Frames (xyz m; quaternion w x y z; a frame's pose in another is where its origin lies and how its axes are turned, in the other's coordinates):
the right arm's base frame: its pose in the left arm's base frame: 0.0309 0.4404 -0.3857 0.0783 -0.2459 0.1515 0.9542
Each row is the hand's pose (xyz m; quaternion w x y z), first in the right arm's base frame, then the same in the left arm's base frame.
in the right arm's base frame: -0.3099 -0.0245 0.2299 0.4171 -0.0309 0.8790 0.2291
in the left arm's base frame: 0.2026 0.5156 -0.0475 0.3267 0.9090 -0.1589 -0.2045
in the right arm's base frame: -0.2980 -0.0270 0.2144 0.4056 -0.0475 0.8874 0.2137
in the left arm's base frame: 0.1997 0.5137 -0.0669 0.3183 0.9179 -0.1382 -0.1927
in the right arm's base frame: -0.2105 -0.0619 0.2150 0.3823 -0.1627 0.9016 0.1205
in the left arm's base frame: 0.1314 0.5534 -0.1183 0.2616 0.9488 -0.0029 -0.1772
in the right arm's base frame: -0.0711 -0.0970 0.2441 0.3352 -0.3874 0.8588 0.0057
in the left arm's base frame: 0.0055 0.6064 -0.1716 0.2046 0.9313 0.2502 -0.1678
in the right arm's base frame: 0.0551 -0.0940 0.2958 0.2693 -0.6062 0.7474 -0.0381
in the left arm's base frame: -0.1276 0.6300 -0.1900 0.2048 0.8326 0.4885 -0.1620
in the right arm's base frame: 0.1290 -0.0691 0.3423 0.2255 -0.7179 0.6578 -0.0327
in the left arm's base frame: -0.2180 0.6273 -0.1814 0.2273 0.7443 0.6074 -0.1596
